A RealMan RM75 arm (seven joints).
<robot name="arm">
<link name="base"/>
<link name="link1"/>
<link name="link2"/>
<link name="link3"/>
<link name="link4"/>
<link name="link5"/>
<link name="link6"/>
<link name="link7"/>
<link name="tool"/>
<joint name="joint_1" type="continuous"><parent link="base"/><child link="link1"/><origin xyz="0.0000 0.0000 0.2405"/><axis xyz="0 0 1"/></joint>
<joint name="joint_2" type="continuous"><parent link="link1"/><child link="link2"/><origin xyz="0.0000 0.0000 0.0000"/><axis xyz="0 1 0"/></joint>
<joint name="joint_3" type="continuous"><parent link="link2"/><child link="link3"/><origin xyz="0.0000 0.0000 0.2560"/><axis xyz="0 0 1"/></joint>
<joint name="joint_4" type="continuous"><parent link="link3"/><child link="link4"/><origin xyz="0.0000 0.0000 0.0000"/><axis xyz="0 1 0"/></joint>
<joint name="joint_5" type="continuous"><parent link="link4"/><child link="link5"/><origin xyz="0.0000 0.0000 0.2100"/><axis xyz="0 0 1"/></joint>
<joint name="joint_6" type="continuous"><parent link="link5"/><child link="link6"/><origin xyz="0.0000 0.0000 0.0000"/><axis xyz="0 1 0"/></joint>
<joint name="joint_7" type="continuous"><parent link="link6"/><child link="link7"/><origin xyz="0.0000 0.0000 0.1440"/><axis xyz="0 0 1"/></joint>
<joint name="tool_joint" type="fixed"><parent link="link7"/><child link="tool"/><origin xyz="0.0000 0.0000 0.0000"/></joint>
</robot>
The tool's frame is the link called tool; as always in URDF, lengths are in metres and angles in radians. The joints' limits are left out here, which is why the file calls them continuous.
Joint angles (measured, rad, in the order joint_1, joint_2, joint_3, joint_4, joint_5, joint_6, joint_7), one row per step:
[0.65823 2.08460 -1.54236 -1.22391 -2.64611 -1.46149 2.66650]
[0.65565 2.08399 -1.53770 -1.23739 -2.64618 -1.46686 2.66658]
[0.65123 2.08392 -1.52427 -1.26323 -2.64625 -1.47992 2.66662]
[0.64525 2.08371 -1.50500 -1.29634 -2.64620 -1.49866 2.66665]
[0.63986 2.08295 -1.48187 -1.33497 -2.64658 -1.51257 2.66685]
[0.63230 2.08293 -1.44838 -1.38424 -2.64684 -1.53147 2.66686]
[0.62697 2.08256 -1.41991 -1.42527 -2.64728 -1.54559 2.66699]
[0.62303 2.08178 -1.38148 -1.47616 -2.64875 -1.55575 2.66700]
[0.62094 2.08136 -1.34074 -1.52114 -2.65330 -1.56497 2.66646]
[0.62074 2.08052 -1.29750 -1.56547 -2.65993 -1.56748 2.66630]
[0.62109 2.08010 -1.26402 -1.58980 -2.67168 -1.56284 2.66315]
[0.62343 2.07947 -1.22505 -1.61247 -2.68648 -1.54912 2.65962]
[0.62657 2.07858 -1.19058 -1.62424 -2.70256 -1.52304 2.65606]
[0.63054 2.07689 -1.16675 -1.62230 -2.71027 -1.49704 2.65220]
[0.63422 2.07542 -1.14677 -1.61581 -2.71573 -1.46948 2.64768]
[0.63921 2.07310 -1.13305 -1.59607 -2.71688 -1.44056 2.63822]
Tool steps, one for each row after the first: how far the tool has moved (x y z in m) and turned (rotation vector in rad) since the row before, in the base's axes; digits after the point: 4 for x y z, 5 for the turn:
[-0.0017 0.0003 0.0022 0.00505 0.00376 0.00390]
[-0.0032 0.0004 0.0045 0.01008 0.00928 0.00441]
[-0.0037 0.0003 0.0063 0.01315 0.01178 0.00331]
[-0.0049 0.0016 0.0079 0.02297 0.01529 0.00930]
[-0.0055 0.0017 0.0108 0.03125 0.02078 0.00879]
[-0.0046 0.0015 0.0096 0.02878 0.01651 0.00867]
[-0.0062 0.0030 0.0131 0.04514 0.02178 0.01559]
[-0.0048 0.0029 0.0134 0.04645 0.01823 0.01140]
[-0.0047 0.0036 0.0147 0.05552 0.01791 0.01364]
[-0.0011 0.0033 0.0110 0.04516 0.00740 0.00638]
[-0.0009 0.0047 0.0128 0.05723 0.00867 0.00777]
[0.0002 0.0057 0.0115 0.05886 0.00703 0.00725]
[0.0009 0.0049 0.0072 0.04005 0.00741 0.00485]
[0.0012 0.0047 0.0058 0.03464 0.00713 0.00476]
[0.0023 0.0049 0.0026 0.02057 0.00448 0.00427]

